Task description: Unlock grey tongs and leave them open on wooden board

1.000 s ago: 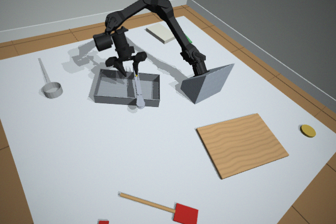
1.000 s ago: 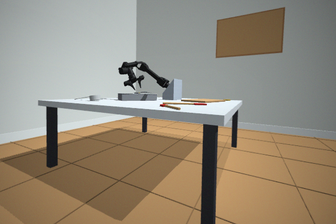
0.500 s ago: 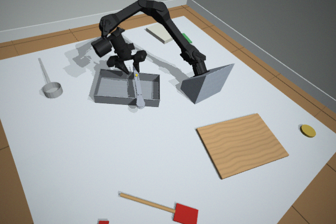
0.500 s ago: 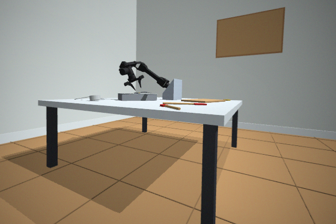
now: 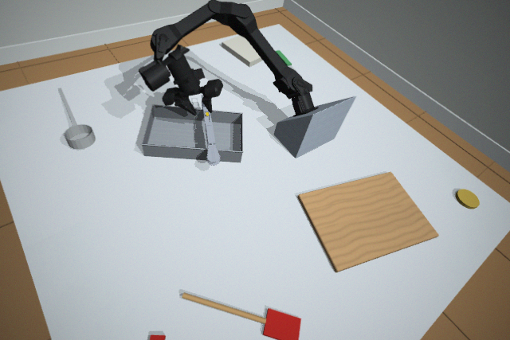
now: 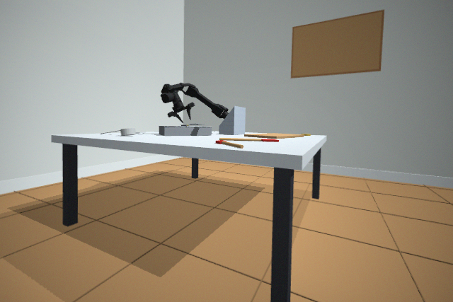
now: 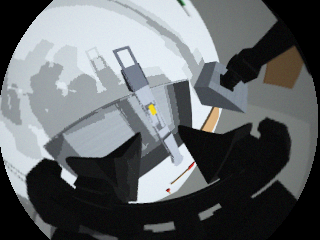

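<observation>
Now: gripper tip 6 cm above the grey roasting tin, 4 cm short of it and 1 cm to the right of it. From my gripper tip the other things lie so: beige block: 45 cm behind, 30 cm to the right, 8 cm below; then red-bladed spatula: 54 cm to the left, 25 cm ahead, 8 cm below; then wooden board: 56 cm to the left, 20 cm behind, 8 cm below.
</observation>
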